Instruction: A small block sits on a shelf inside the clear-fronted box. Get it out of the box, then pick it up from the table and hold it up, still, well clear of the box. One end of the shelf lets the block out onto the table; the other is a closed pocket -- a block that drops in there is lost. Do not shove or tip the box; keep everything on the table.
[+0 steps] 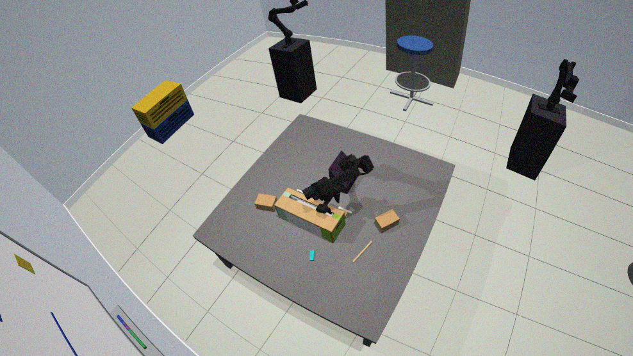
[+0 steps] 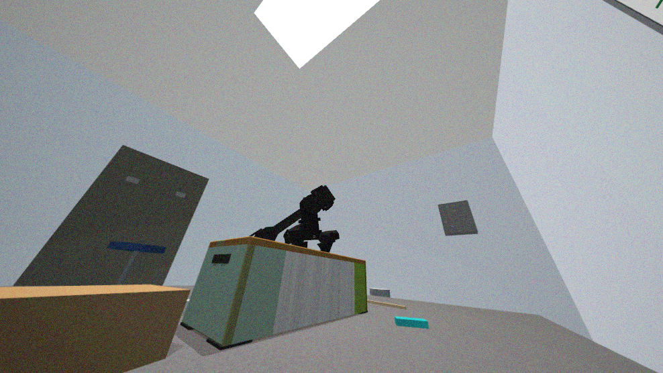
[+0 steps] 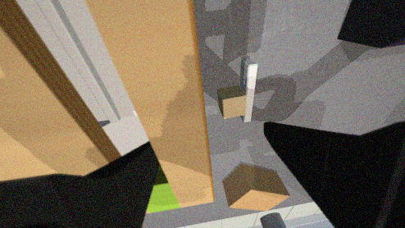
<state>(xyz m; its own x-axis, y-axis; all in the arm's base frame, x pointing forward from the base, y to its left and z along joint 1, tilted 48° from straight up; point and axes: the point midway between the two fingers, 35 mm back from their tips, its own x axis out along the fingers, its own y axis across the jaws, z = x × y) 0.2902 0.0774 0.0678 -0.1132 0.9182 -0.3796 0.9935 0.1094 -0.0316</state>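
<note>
Now: the tan block 9 cm below my gripper tip, 4 cm behind it and 3 cm to the left of it. From my gripper tip the other things lie so: wooden stick: 25 cm to the left, 11 cm below, 11 cm ahead; then cyan piece: 28 cm ahead, 10 cm below, 2 cm to the left.
</note>
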